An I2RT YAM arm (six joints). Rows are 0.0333 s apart.
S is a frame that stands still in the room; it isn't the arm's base.
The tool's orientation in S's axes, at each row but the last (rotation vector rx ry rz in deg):
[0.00, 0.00, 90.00]
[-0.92, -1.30, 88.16]
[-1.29, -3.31, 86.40]
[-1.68, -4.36, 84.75]
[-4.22, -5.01, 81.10]
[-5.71, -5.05, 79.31]
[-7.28, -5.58, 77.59]
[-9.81, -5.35, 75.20]
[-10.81, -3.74, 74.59]
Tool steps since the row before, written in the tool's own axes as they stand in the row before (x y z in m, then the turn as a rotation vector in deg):
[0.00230, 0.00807, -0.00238, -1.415, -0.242, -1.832]
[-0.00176, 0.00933, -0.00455, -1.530, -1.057, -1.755]
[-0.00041, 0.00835, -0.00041, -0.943, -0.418, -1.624]
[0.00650, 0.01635, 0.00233, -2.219, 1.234, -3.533]
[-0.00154, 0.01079, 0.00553, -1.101, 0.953, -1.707]
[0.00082, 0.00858, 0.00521, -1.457, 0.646, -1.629]
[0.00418, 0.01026, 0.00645, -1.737, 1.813, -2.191]
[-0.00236, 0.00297, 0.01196, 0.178, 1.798, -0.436]
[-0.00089, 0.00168, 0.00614, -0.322, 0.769, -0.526]
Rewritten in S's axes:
[-0.00807, 0.00230, -0.00238, 0.242, -1.415, -1.832]
[-0.00927, -0.00144, -0.00479, 1.051, -1.556, -1.735]
[-0.00833, 0.00012, -0.00084, 0.443, -0.933, -1.623]
[-0.01582, 0.00791, 0.00145, -1.181, -2.000, -3.679]
[-0.01142, 0.00013, 0.00436, -0.925, -0.940, -1.815]
[-0.00885, 0.00247, 0.00412, -0.701, -1.345, -1.701]
[-0.00995, 0.00646, 0.00485, -1.807, -1.393, -2.428]
[-0.00540, -0.00069, 0.01130, -1.596, 0.581, -0.754]
[-0.00278, 0.00019, 0.00579, -0.736, -0.169, -0.633]

